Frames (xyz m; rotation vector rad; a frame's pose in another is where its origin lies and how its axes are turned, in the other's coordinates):
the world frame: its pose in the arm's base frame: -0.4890 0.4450 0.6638 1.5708 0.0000 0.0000
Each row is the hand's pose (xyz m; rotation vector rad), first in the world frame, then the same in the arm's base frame.
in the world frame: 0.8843 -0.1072 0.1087 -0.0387 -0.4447 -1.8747
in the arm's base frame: 0.3953 0.3363 0.5566 0.9843 1.0825 -1.7557
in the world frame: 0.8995 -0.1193 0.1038 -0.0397 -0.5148 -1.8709
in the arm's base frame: 0.4105 0.3412 0.5445 0.9752 1.0259 -1.8047
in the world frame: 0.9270 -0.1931 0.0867 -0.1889 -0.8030 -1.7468
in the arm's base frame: 0.4380 0.3583 0.4707 0.8502 0.6998 -1.8906
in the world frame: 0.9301 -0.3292 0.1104 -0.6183 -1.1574 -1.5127
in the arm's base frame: 0.4411 0.3346 0.3346 0.4644 0.2485 -1.8675
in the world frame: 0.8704 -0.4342 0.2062 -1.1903 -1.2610 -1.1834
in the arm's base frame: 0.3814 0.2388 0.2296 0.0096 -0.0505 -1.5907
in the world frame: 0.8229 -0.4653 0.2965 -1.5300 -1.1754 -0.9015
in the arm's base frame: 0.3339 0.1485 0.1985 -0.2191 -0.1714 -1.3000
